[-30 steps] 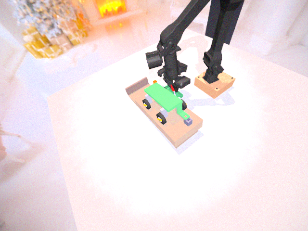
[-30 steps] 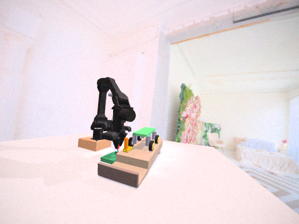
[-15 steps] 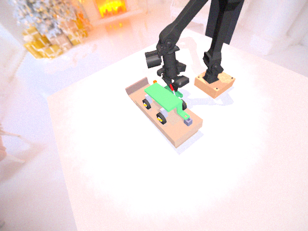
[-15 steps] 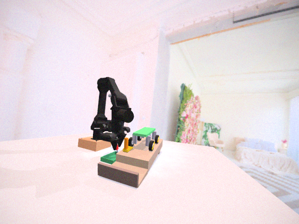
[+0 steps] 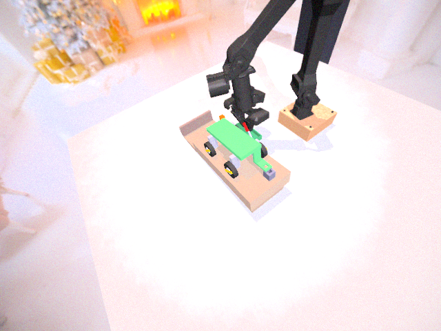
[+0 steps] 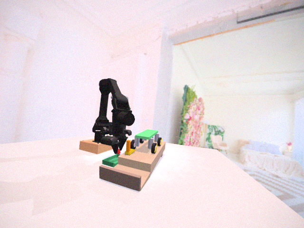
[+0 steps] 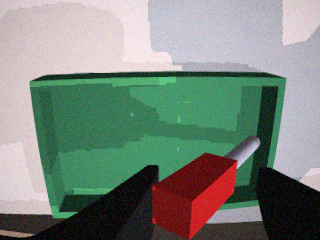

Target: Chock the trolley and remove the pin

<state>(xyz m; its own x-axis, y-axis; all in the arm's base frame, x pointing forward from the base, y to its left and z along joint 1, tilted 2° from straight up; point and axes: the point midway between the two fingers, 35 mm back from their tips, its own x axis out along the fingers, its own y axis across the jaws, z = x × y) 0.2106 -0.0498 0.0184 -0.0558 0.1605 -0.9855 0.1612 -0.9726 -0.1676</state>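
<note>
My gripper tip is now 8 cm short of the yellow chock, 4 cm below it and 1 cm to the left of it. From my gripper tip the other things lie so: red-headed stop pin 1 cm to the left, 1 cm below; then end wall 16 cm to the right, 16 cm ahead, 2 cm below; then trolley 11 cm ahead, 10 cm to the left, 7 cm above.
</note>
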